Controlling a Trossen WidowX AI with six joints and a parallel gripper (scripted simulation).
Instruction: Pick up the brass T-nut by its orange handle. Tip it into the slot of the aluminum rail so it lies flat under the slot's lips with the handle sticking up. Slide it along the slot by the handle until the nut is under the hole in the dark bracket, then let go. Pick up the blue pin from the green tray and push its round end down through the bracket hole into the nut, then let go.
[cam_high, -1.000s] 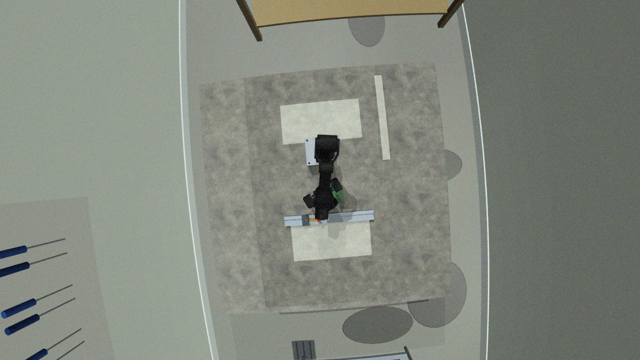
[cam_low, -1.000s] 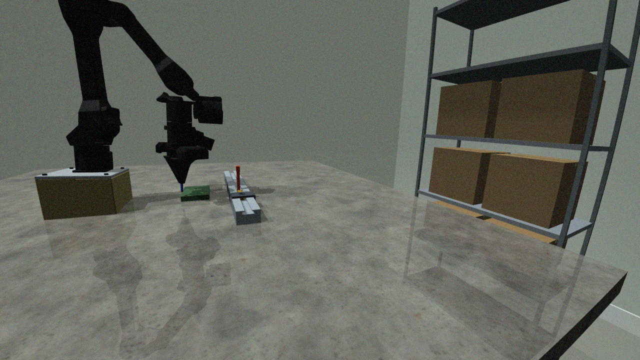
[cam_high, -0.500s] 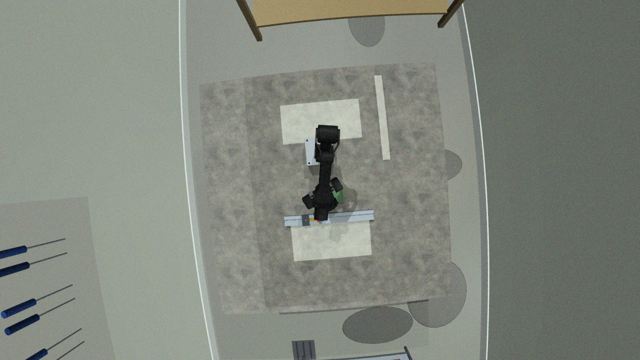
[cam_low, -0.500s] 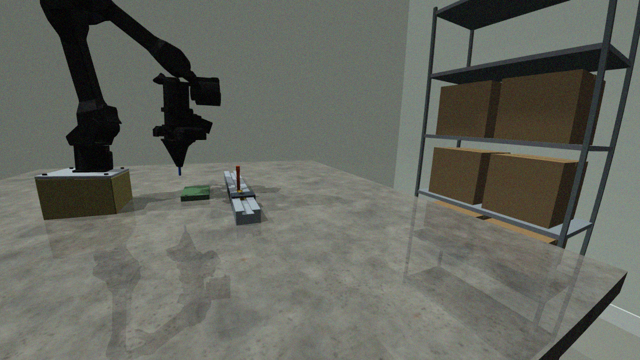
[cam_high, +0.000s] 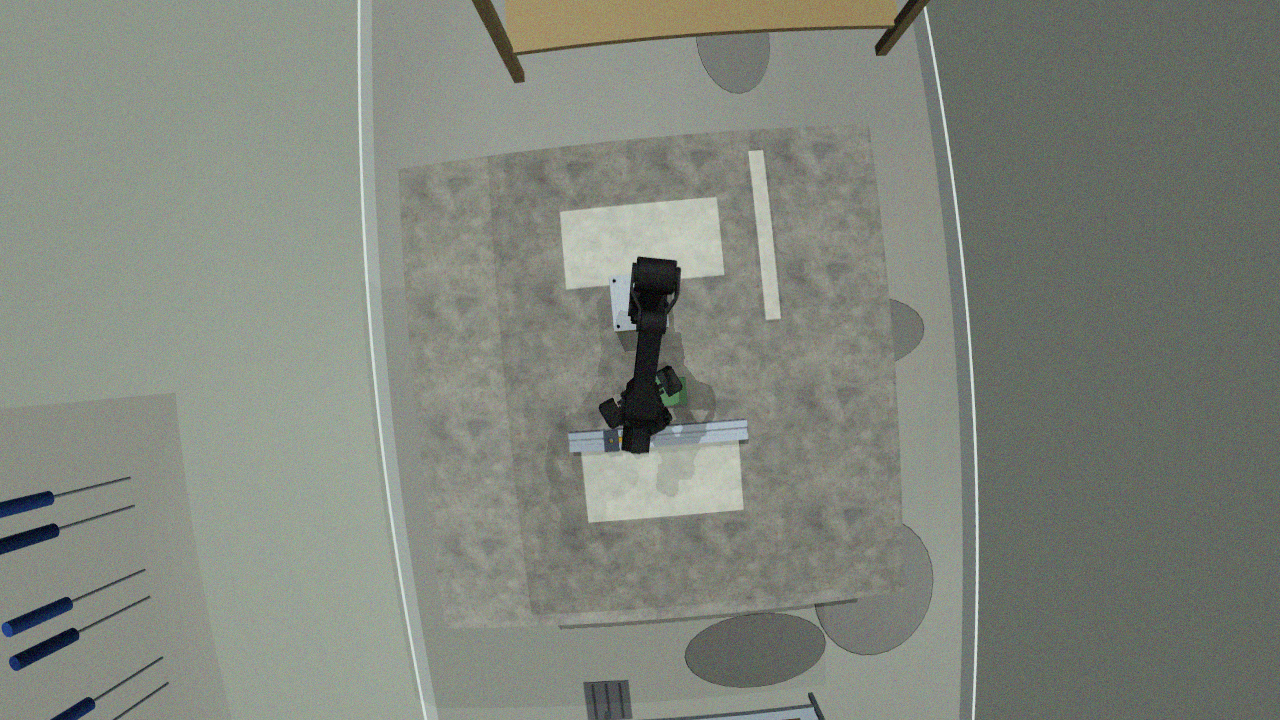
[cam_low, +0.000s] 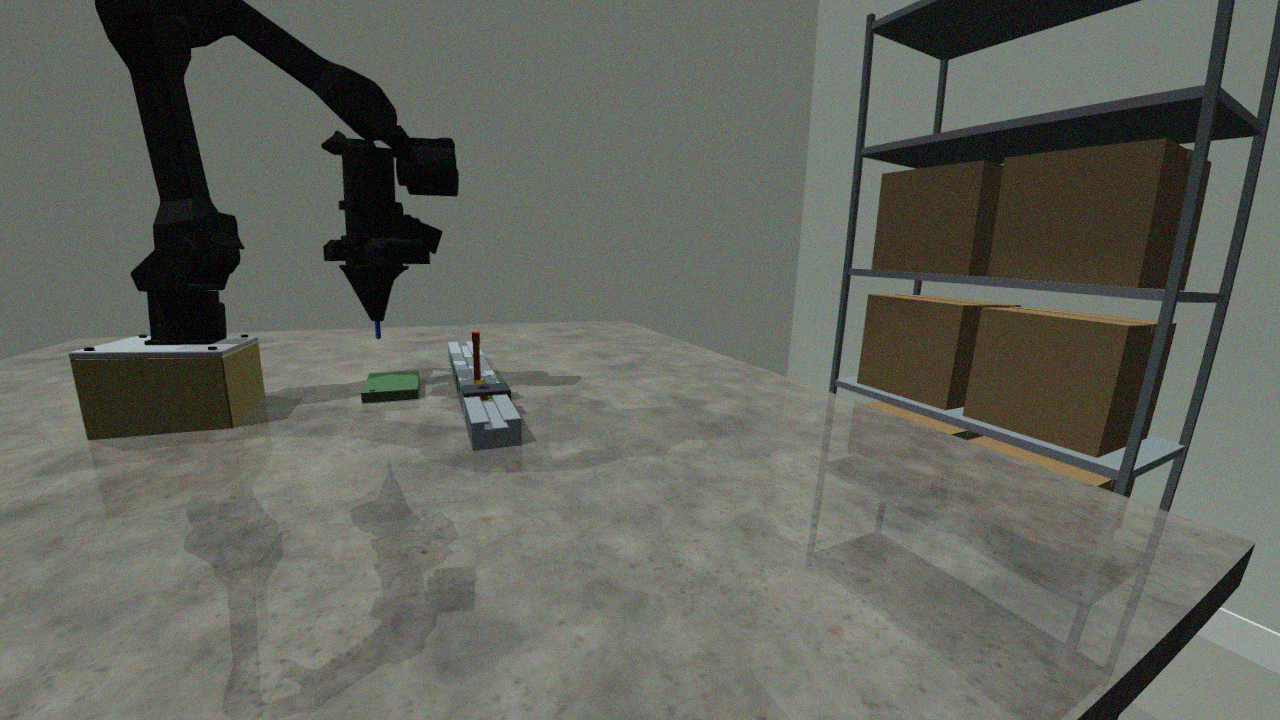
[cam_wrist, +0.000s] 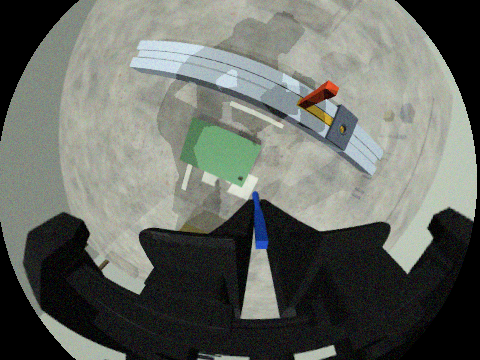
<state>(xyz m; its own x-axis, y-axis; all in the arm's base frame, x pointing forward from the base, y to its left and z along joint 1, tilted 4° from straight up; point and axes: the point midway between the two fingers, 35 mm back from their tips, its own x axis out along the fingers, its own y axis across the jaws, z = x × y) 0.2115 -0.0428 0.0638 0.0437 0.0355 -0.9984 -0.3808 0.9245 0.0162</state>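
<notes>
The green tray lies 10 cm below my gripper tip and 4 cm to the left of it. From my gripper tip the other things lie so: blue pin: right at my gripper tip.
</notes>
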